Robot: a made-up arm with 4 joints.
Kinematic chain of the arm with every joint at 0, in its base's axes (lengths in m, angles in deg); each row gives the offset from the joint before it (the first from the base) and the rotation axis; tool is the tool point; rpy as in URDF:
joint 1: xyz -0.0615 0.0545 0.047 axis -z
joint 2: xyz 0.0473 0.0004 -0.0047 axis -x
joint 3: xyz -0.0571 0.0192 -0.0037 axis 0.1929 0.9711 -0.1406
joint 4: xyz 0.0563 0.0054 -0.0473 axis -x
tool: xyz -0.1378 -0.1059 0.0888 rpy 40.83 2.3 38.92
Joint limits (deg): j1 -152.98..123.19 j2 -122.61..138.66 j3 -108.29..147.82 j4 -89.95..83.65
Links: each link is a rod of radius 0.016 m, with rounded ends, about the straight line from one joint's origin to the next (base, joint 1, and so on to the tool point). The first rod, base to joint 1, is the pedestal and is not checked.
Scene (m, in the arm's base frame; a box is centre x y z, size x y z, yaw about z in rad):
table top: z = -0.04
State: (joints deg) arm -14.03 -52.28 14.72 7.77
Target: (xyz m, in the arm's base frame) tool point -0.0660 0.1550 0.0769
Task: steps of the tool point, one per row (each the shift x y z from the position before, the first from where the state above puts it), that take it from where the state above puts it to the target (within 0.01 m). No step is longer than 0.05 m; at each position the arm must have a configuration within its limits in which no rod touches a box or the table.
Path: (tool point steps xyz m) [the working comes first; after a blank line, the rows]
Joints at the target: -119.80 -29.52 105.71 47.06
Straight joint move there: clear.

1: 0.0444 -0.0095 0.0208
2: 0.0453 0.0111 0.0180
3: 0.0367 0.0301 0.0142
4: 0.0207 0.0433 0.0096
5: 0.0006 0.0481 0.0042
6: -0.0194 0.0435 -0.0010
7: -0.0352 0.0309 -0.0063
8: -0.0438 0.0130 -0.0108

